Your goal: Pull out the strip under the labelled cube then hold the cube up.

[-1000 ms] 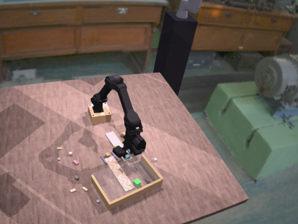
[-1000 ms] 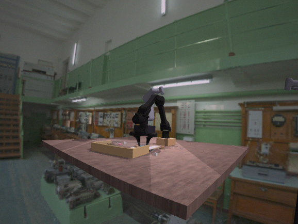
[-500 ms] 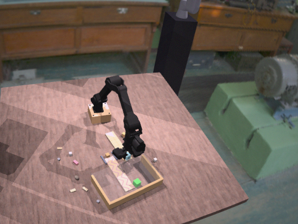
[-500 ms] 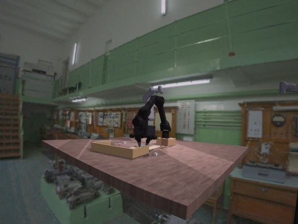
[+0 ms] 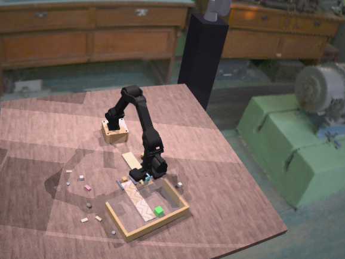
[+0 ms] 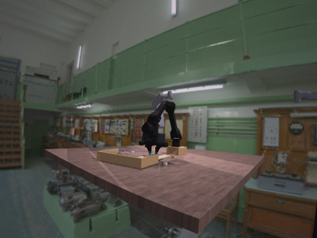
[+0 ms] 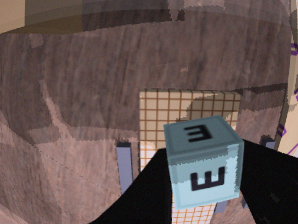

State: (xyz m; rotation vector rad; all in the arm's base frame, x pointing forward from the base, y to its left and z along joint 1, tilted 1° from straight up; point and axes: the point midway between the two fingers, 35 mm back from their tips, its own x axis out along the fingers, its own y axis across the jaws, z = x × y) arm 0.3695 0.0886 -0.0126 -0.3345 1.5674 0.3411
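Now: the tan grid-patterned strip 9 cm behind my gripper tip, 2 cm to the right of it and 2 cm below it. From my gripper tip the other things lie so: labelled cube 1 cm above.
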